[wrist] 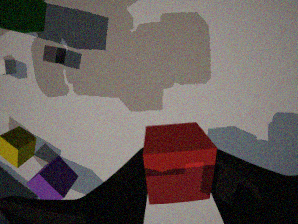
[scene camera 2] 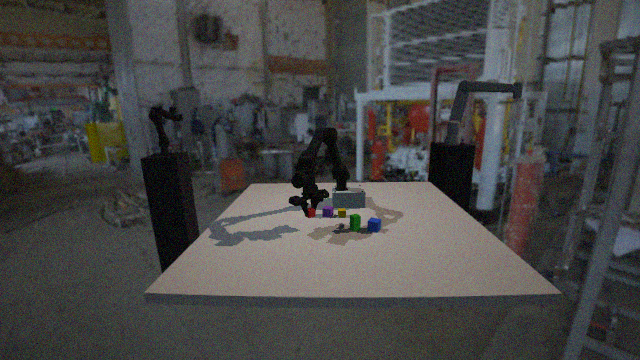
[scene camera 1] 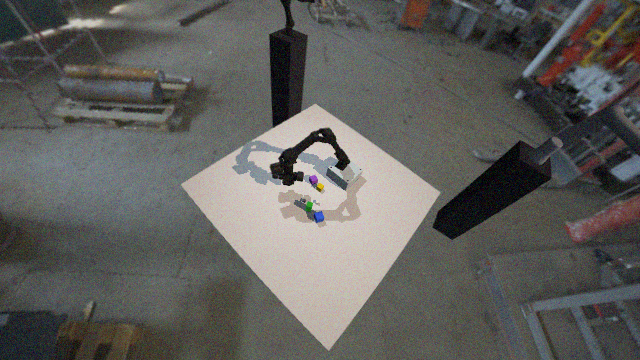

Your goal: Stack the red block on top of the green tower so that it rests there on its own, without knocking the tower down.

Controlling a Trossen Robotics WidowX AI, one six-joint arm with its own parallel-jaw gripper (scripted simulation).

Scene:
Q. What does my gripper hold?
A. A red block.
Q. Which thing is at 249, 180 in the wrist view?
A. My gripper.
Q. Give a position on a red block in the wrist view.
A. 179, 159

